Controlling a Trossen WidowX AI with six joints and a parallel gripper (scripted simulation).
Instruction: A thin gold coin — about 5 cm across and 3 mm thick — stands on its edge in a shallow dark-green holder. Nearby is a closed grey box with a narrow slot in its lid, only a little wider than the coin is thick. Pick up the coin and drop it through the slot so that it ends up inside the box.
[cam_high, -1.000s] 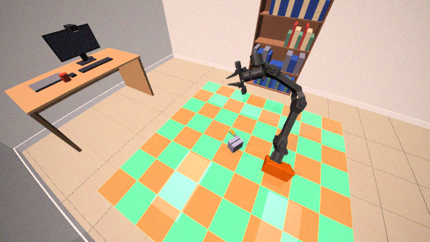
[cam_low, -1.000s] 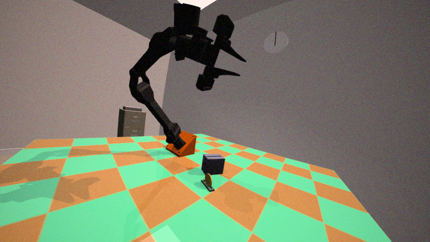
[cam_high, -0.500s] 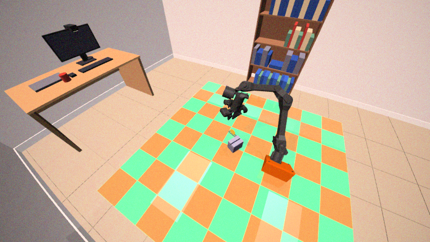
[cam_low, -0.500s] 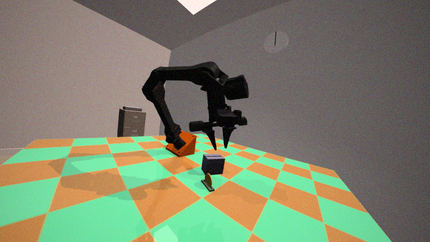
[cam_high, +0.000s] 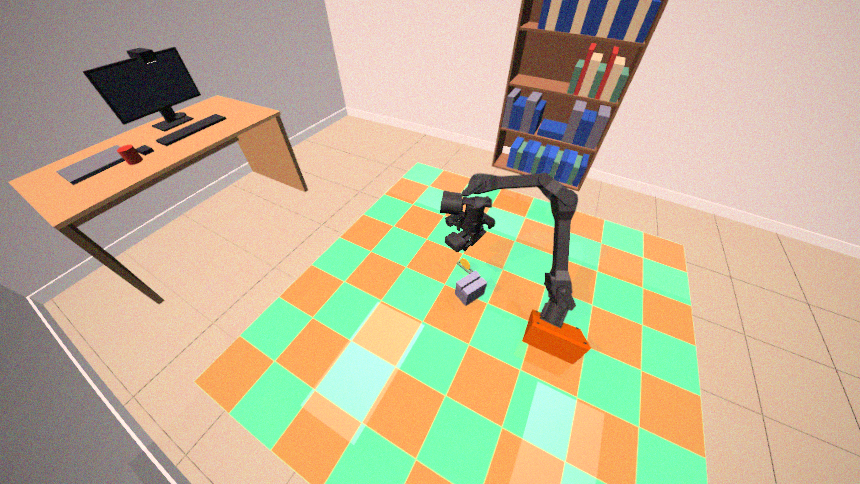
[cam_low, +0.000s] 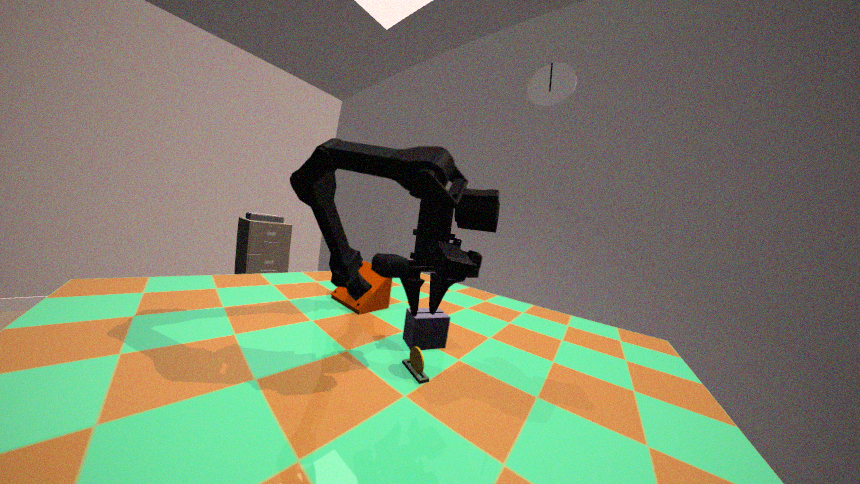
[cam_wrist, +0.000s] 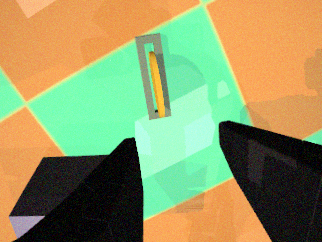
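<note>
The gold coin is 90 mm below my gripper tip.
</note>
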